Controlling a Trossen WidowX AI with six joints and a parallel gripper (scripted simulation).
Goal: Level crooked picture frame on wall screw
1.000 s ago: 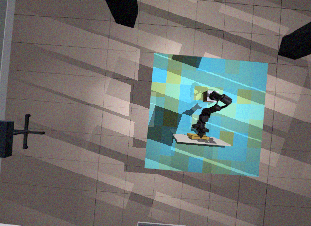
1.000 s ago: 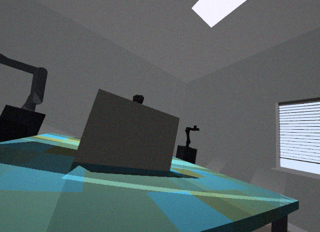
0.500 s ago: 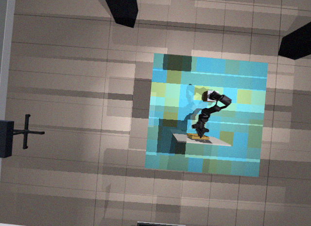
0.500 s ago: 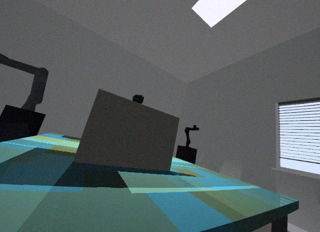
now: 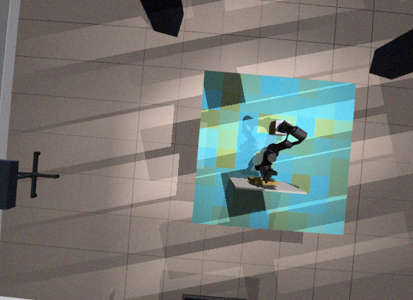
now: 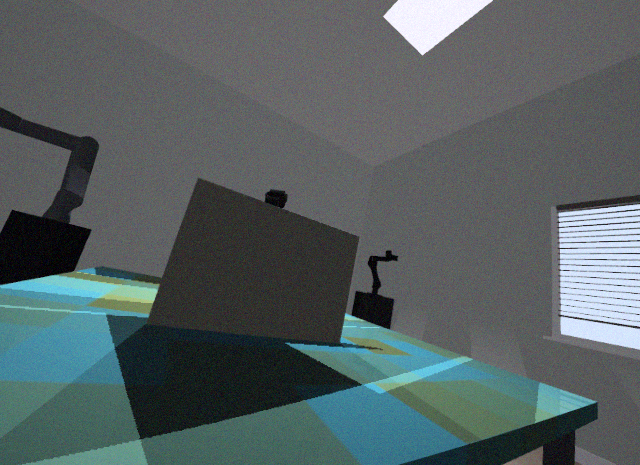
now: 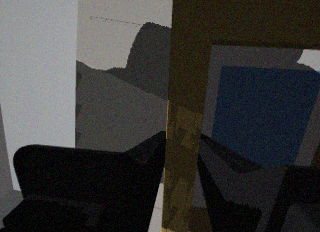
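Now: the picture frame 5 cm below my gripper tip and 1 cm ahead of it. Also, from my gripper tip: wall panel 7 cm below, 2 cm ahead, 1 cm to the left.
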